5 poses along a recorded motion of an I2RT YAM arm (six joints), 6.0 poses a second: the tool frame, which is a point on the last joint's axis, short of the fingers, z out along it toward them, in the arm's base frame.
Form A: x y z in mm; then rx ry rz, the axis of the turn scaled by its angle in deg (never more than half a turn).
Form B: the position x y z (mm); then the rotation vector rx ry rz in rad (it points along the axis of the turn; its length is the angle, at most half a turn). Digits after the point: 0 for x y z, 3 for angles.
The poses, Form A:
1: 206 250 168 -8.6 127.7 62.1
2: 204 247 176 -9.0 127.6 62.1
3: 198 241 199 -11.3 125.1 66.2
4: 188 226 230 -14.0 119.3 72.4
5: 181 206 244 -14.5 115.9 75.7
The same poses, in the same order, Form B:
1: 206 250 168 -0.150 2.229 1.084
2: 204 247 176 -0.157 2.227 1.084
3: 198 241 199 -0.197 2.183 1.155
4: 188 226 230 -0.244 2.082 1.264
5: 181 206 244 -0.253 2.023 1.321
